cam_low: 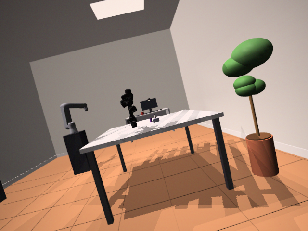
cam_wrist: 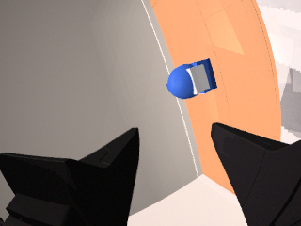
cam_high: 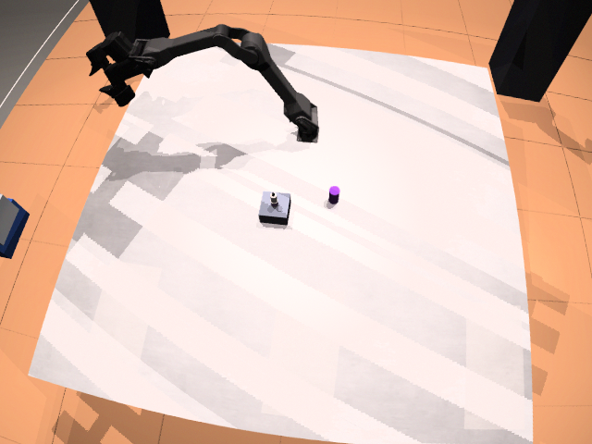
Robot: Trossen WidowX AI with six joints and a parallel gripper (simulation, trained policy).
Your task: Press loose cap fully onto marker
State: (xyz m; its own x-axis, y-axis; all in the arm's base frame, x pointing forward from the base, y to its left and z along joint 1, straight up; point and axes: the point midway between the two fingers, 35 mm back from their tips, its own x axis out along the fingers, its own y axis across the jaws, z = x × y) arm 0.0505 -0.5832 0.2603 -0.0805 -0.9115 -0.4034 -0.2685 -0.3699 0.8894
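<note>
The purple cap lies 18 cm ahead of my gripper tip, 71 cm to the left of it and 22 cm below it. The rest, counted from my gripper tip: grey holder block (23 cm ahead, 56 cm to the left, 23 cm below).
</note>
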